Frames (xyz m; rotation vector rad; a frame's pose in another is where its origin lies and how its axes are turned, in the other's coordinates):
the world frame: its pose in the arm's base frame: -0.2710 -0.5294 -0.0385 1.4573 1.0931 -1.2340
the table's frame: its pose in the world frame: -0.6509 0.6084 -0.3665 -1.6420 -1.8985 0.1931
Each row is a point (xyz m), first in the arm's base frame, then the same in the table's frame.
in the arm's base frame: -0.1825 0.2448 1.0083
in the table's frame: -0.7022 -0.1571 0.4134
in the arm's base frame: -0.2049 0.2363 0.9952
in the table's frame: -0.7178 -0.1600 0.3913
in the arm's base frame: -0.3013 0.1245 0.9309
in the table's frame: -0.7461 -0.2032 0.2388
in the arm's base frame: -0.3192 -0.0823 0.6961
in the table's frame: -0.6743 -0.1297 -0.0573
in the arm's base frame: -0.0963 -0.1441 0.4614
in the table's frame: -0.4762 0.1104 -0.1655
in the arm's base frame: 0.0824 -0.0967 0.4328
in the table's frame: -0.3534 0.2267 -0.0857
